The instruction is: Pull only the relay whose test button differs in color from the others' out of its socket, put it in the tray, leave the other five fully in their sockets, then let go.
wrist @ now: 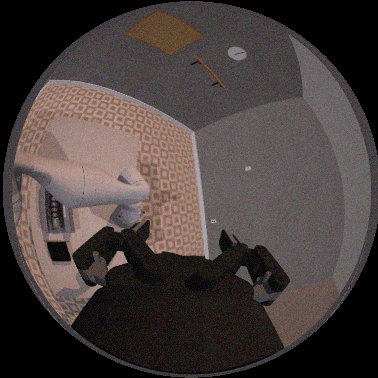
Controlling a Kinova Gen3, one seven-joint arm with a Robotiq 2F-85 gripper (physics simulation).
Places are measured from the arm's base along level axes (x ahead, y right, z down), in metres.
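Where they show: gripper, fingertip midpoint: (184, 232); arm's base at its link origin: (130, 214).
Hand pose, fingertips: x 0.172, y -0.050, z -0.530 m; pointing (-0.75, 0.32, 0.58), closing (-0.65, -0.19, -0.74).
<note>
Each offset is from my fingertips to the top centre of the thing. "pt": to the spot under its first point. Level surfaces: height alone.
My gripper (184, 232) is open with nothing between its fingers. It points away from the table, toward the grey wall and the patterned floor. The row of relays {dx +0.302, dy +0.004, dz +0.668 m} (54, 212) shows small and dim at the left of the view, in a grey housing {dx +0.220, dy +0.073, dz +0.675 m} (69, 220) on the table. The single relays, their sockets and the colors of their test buttons are too small to tell apart. A black tray {pt dx +0.302, dy -0.217, dz +0.735 m} (59, 251) lies on the table just below the housing in the view, far from the fingers.
The white arm (80, 185) reaches across the left of the view, over the pale table {dz +0.738 m} (95, 137) and close above the housing in the picture. Patterned floor (167, 200) lies beyond the table. Grey walls (280, 200) carry a clock (237, 53), a rail and a brown board (165, 32).
</note>
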